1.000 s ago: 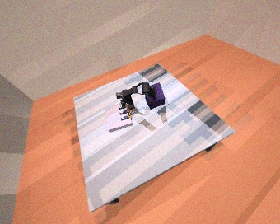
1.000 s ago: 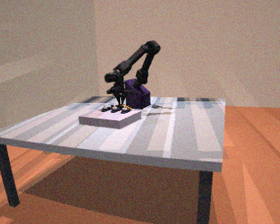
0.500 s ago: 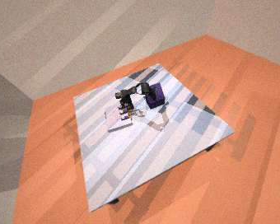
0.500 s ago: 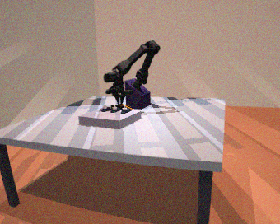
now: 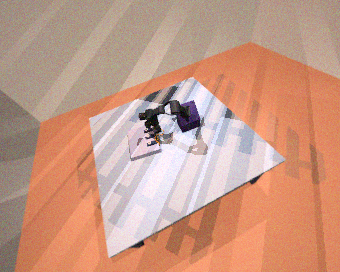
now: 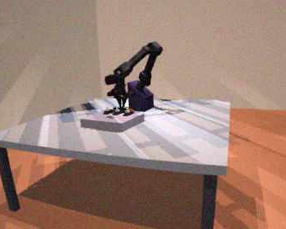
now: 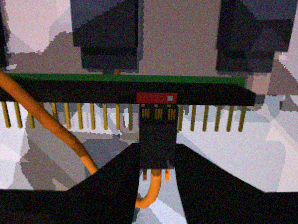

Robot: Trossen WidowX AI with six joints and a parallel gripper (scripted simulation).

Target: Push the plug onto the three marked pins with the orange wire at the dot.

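Right now the red band is 30 mm ahead of my gripper tip. From my gripper tip the other things lie so: dark servo 80 mm ahead, 20 mm to the left, 20 mm below; then white dot 30 mm ahead, 10 mm to the right; then printed holder 190 mm ahead, 10 mm to the left, 50 mm below.
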